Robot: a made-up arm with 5 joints. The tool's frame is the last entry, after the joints. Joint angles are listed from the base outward. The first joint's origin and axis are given. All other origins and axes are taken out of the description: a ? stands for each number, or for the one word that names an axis. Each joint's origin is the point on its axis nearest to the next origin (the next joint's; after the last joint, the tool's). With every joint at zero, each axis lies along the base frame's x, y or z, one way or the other. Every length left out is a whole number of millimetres.
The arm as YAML. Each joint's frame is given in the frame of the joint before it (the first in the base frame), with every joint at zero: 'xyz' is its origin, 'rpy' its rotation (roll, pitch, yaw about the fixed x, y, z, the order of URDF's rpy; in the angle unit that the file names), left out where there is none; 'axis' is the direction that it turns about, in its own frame. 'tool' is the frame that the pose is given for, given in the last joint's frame.
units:
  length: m
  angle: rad
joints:
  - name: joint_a
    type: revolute
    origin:
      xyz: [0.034, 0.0, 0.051]
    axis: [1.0, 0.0, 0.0]
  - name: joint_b
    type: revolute
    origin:
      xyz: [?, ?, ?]
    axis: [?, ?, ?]
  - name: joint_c
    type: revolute
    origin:
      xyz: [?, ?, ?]
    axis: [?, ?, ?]
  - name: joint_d
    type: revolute
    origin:
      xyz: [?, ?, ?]
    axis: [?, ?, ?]
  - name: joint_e
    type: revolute
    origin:
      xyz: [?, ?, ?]
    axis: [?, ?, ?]
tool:
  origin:
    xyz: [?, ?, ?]
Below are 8 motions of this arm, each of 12 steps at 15 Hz.
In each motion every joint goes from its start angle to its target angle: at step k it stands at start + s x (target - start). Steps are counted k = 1, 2, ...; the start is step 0. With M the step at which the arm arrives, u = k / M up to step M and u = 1 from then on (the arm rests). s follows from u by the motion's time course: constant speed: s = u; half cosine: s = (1 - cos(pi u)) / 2; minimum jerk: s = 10 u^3 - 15 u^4 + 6 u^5.
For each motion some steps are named. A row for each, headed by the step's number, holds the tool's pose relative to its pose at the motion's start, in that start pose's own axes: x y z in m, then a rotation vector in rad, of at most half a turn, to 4 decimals.
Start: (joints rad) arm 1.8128 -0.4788 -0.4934 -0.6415 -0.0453
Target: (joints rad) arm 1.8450 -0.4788 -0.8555 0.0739 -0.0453
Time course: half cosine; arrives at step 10
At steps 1, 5, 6, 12:
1: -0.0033 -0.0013 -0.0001 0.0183 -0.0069 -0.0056
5: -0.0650 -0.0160 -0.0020 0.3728 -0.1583 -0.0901
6: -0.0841 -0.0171 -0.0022 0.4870 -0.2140 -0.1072
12: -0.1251 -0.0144 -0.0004 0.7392 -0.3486 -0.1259

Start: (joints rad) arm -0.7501 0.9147 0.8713 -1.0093 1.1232
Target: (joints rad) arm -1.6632 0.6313 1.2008 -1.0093 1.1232
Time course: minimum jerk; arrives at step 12
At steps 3, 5, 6, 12:
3: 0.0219 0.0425 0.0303 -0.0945 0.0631 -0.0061
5: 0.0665 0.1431 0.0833 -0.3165 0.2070 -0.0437
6: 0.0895 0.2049 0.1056 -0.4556 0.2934 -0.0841
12: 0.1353 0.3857 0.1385 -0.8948 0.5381 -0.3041

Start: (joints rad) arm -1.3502 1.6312 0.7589 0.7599 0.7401
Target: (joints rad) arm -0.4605 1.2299 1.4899 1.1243 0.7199
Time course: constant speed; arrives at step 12
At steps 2, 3, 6, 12:
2: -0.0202 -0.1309 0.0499 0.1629 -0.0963 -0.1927
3: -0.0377 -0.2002 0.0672 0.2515 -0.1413 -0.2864
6: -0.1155 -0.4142 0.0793 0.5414 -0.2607 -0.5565
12: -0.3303 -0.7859 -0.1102 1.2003 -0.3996 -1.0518

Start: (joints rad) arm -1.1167 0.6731 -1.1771 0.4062 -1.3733
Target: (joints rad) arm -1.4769 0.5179 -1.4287 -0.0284 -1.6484
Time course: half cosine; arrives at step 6
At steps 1, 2, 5, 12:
1: 0.0164 0.0025 0.0109 -0.0408 -0.0229 0.0073
2: 0.0590 0.0110 0.0432 -0.1514 -0.0870 0.0215
5: 0.1845 0.0610 0.1885 -0.5489 -0.3349 0.0000
12: 0.1935 0.0673 0.2042 -0.5862 -0.3591 -0.0085

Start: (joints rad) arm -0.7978 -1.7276 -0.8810 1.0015 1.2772
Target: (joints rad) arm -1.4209 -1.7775 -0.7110 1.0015 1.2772
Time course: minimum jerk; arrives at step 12
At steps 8, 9, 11, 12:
8: -0.1443 0.0643 -0.0818 -0.2933 -0.4117 0.1283
9: -0.1648 0.0701 -0.0951 -0.3276 -0.4694 0.1490
11: -0.1839 0.0749 -0.1079 -0.3583 -0.5232 0.1691
12: -0.1849 0.0751 -0.1086 -0.3598 -0.5259 0.1701

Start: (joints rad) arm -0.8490 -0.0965 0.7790 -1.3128 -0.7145
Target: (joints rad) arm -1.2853 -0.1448 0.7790 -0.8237 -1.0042
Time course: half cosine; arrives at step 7
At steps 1, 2, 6, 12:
1: -0.0089 -0.0080 -0.0021 -0.0039 0.0139 0.0094
2: -0.0338 -0.0307 -0.0070 -0.0148 0.0535 0.0351
6: -0.1704 -0.1619 -0.0028 -0.0705 0.2867 0.1567
12: -0.1792 -0.1707 -0.0006 -0.0739 0.3027 0.1634

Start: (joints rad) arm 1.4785 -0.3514 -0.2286 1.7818 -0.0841
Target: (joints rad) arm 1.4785 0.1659 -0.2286 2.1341 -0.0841
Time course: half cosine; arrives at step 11
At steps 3, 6, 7, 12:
3: -0.0326 0.0358 -0.0113 0.0608 0.0140 0.0882
6: -0.1213 0.1076 -0.0349 0.1998 0.0668 0.2883
7: -0.1556 0.1281 -0.0421 0.2465 0.0914 0.3555
12: -0.2349 0.1639 -0.0556 0.3444 0.1552 0.4962

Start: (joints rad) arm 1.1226 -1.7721 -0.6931 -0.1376 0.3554
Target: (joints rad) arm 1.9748 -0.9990 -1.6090 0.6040 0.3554
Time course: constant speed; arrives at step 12
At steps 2, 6, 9, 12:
2: -0.0228 0.0258 0.0443 0.2069 -0.2388 0.1883
6: -0.1113 -0.0147 0.0566 0.6940 -0.6705 0.5821
9: -0.1690 -0.1060 -0.0244 1.0930 -0.9733 0.8752
12: -0.1896 -0.2035 -0.1912 1.4898 -1.2868 1.1487

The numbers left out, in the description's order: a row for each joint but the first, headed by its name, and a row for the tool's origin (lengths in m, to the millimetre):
joint_b: xyz 0.0 -0.59 0.049, axis 0.0 -1.0 0.0
joint_c: xyz -0.039 0.0 0.116, axis 0.0 1.0 0.0
joint_d: xyz 0.393 0.0 0.334, axis 1.0 0.0 0.0
joint_e: xyz 0.0 -0.051 0.054, axis 1.0 0.0 0.0
tool: xyz 0.0 -0.064 -0.102

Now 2 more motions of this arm.
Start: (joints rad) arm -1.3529 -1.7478 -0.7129 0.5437 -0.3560
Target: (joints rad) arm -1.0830 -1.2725 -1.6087 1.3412 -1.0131
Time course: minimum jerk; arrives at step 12
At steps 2, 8, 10, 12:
2: -0.0082 0.0038 0.0134 0.0101 -0.0463 0.0172
8: -0.2910 -0.0133 0.1308 0.2971 -1.0242 0.3636
10: -0.3642 -0.0401 0.1052 0.3760 -1.2506 0.4327
12: -0.3785 -0.0462 0.0975 0.3922 -1.2969 0.4459

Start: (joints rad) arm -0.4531 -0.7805 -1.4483 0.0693 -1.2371
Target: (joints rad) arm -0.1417 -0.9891 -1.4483 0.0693 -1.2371
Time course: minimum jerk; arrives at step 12
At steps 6, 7, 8, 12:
6: -0.0338 0.1030 -0.1525 0.1272 0.1236 0.0605
7: -0.0471 0.1396 -0.1955 0.1681 0.1590 0.0799
8: -0.0600 0.1740 -0.2322 0.2053 0.1895 0.0975
12: -0.0816 0.2302 -0.2850 0.2637 0.2344 0.1250

